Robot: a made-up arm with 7 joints.
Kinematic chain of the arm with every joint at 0, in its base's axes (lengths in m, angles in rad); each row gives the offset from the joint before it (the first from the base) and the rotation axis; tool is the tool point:
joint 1: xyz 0 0 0.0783 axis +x
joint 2: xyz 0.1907 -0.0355 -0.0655 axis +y
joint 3: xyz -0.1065 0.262 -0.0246 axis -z
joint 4: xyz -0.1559 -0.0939 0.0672 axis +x
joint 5: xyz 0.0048 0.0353 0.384 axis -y
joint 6: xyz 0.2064 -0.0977 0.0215 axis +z
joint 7: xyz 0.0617 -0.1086 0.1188 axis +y
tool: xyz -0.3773 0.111 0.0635
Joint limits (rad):
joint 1: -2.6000..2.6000
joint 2: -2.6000..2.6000
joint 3: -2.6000..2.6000
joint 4: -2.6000..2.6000
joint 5: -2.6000..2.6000
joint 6: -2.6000..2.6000
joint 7: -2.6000..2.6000
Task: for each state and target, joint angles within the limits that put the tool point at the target. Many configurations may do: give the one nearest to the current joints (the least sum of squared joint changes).
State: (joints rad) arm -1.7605 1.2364 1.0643 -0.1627 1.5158 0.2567 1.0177
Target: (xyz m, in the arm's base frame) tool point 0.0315 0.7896 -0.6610
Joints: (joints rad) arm -1.6948 0.6513 1.0061 0.2098 1.5280 0.2367 1.3023
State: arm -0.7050 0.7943 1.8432 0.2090 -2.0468 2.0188 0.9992
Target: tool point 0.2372 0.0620 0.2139
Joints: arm -0.8212 1.1306 1.6103 0.1834 -1.9138 2.0220 1.6100
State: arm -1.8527 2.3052 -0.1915 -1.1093 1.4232 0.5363 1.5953
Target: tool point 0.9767 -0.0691 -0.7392
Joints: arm -1.9646 2.3301 -0.0872 -1.1537 1.4044 0.5593 1.5485
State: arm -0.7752 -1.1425 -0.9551 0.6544 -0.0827 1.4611 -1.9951
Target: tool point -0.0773 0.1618 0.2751
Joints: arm -0.3283 -1.0973 -0.5948 1.0656 0.3569 1.4431 -2.3403
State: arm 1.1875 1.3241 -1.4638 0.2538 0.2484 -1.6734 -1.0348
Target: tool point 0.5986 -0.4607 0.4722
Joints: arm 1.4683 1.0061 -1.4755 -0.0630 0.5881 -2.0135 -0.3936
